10 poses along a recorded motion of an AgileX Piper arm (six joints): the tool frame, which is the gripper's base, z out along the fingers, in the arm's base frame.
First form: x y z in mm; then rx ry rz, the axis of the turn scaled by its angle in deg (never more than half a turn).
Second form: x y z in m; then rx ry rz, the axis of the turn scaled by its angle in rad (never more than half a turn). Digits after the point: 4 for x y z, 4 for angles.
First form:
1: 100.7, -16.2, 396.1, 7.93, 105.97, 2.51
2: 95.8, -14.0, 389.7, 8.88, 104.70, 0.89
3: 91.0, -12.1, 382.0, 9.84, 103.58, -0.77
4: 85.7, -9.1, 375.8, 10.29, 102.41, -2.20
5: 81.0, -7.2, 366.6, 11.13, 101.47, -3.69
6: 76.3, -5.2, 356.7, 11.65, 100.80, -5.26
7: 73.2, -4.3, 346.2, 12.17, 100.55, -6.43
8: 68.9, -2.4, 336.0, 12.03, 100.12, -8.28
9: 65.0, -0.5, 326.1, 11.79, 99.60, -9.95
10: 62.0, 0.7, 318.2, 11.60, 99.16, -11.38
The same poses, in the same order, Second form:
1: 0.1007, -0.0162, 0.3961, 0.1384, 1.8495, 0.0438
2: 0.0958, -0.0140, 0.3897, 0.1550, 1.8274, 0.0155
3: 0.0910, -0.0121, 0.3820, 0.1717, 1.8078, -0.0134
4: 0.0857, -0.0091, 0.3758, 0.1796, 1.7874, -0.0384
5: 0.0810, -0.0072, 0.3666, 0.1943, 1.7710, -0.0644
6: 0.0763, -0.0052, 0.3567, 0.2033, 1.7593, -0.0918
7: 0.0732, -0.0043, 0.3462, 0.2124, 1.7549, -0.1122
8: 0.0689, -0.0024, 0.3360, 0.2100, 1.7474, -0.1445
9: 0.0650, -0.0005, 0.3261, 0.2058, 1.7383, -0.1737
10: 0.0620, 0.0007, 0.3182, 0.2025, 1.7307, -0.1986
